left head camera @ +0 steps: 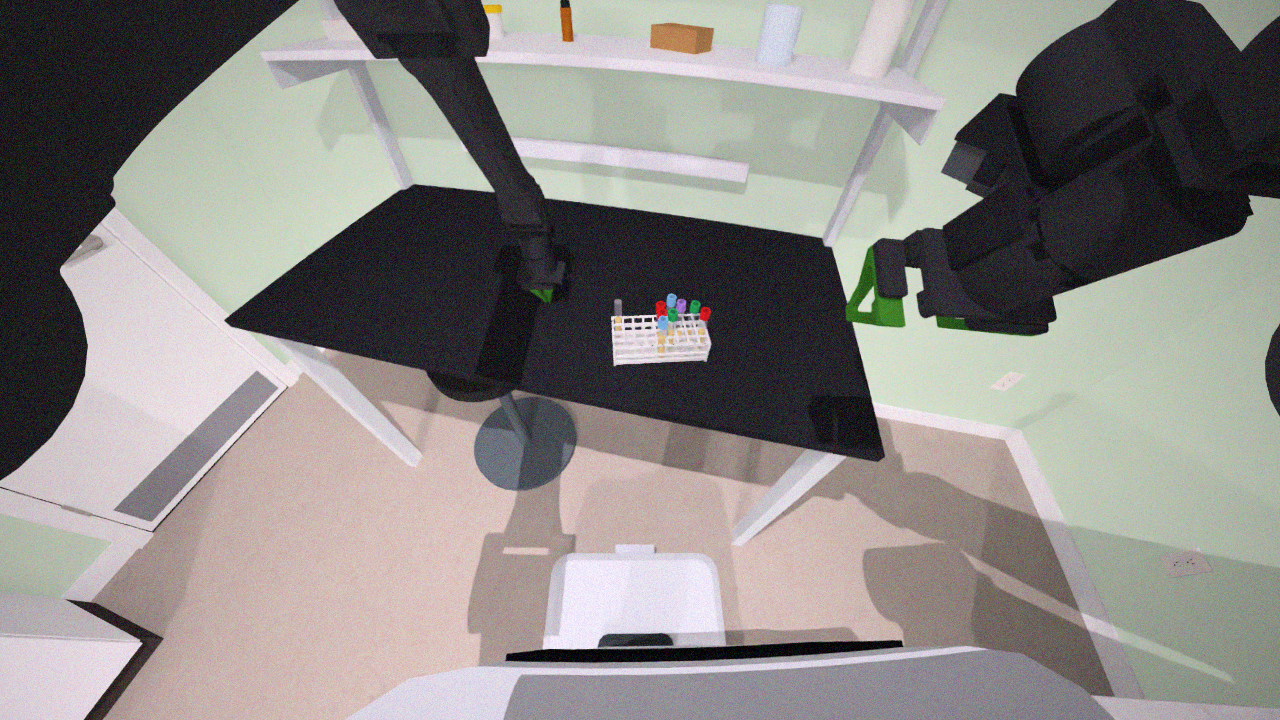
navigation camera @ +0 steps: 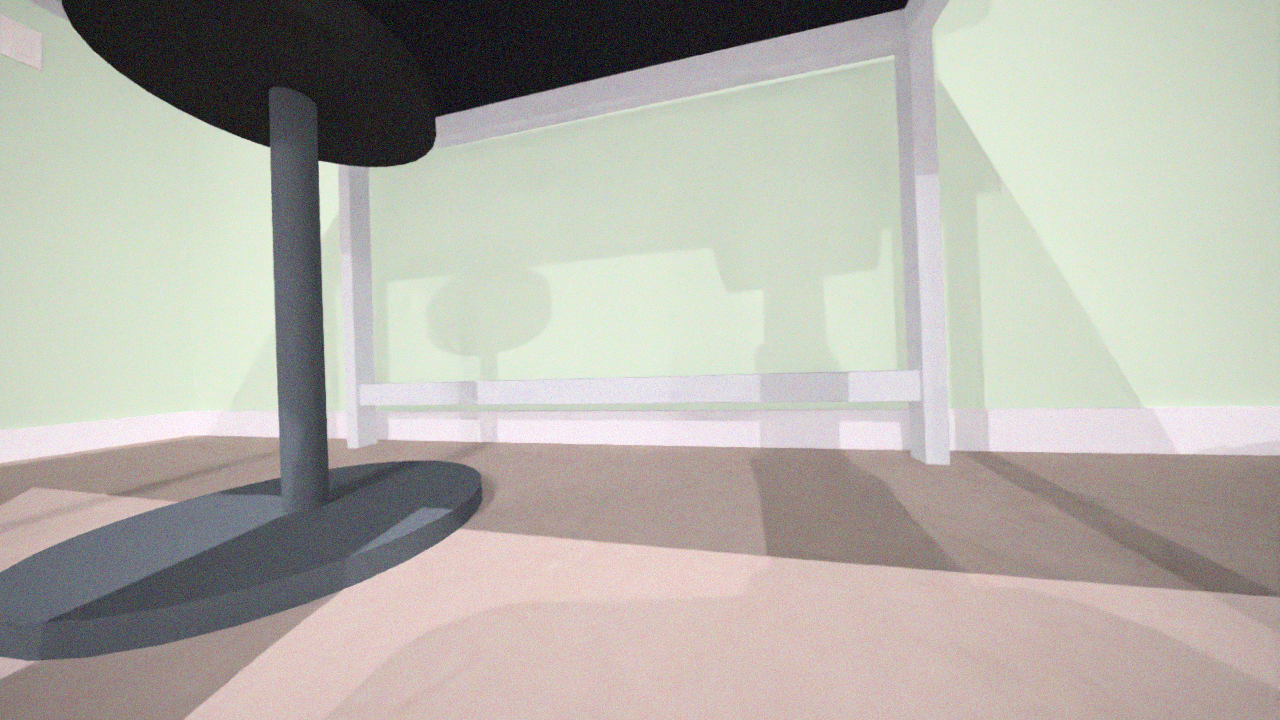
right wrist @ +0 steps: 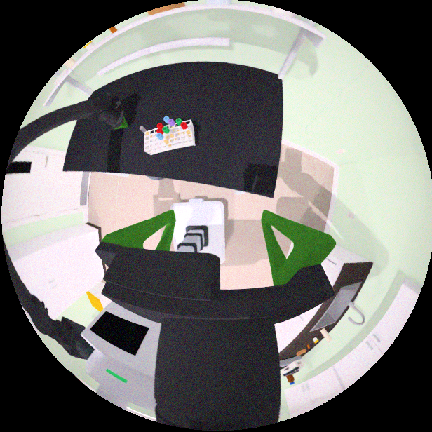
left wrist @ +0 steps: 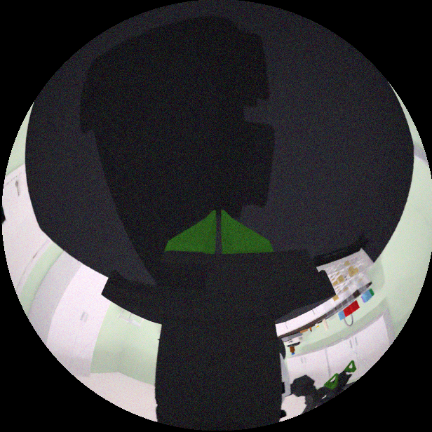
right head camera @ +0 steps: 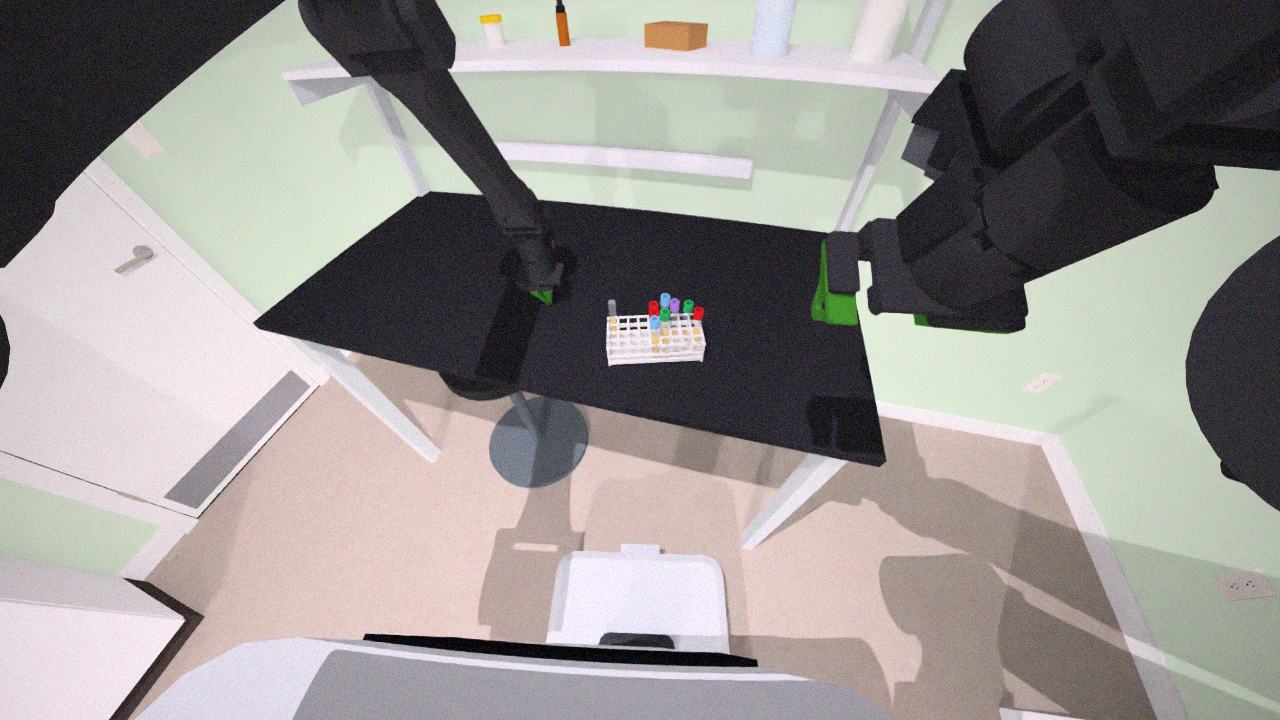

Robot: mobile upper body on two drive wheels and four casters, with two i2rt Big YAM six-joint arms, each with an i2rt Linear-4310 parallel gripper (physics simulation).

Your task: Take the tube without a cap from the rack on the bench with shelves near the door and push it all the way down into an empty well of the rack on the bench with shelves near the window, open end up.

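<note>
A white wire rack (left head camera: 659, 361) (right head camera: 656, 360) (right wrist: 170, 149) stands on the black bench (left head camera: 760, 376) (right head camera: 760, 376) (right wrist: 235, 125) with a shelf above it. Tubes with red, blue, green and purple caps stand mostly in its right half. The tube without a cap (left head camera: 617, 308) (right head camera: 612, 308) (right wrist: 143, 129), greyish, stands upright in the rack's back left corner. My left gripper (left head camera: 547, 298) (right head camera: 546, 300) (left wrist: 218, 214) (right wrist: 126, 125) is shut and empty, low over the bench, left of the rack. My right gripper (right wrist: 218, 214) is open and empty, right of the bench. A second rack is not identifiable.
A stool (left head camera: 525, 444) (right head camera: 537, 442) (navigation camera: 299, 295) stands at the bench's front left. The shelf (left head camera: 608, 64) (right head camera: 608, 60) above holds a brown box (left head camera: 681, 37) (right head camera: 675, 35) and bottles. A white door (right head camera: 116, 331) is at the left. A sink (right wrist: 340, 305) shows in the right wrist view.
</note>
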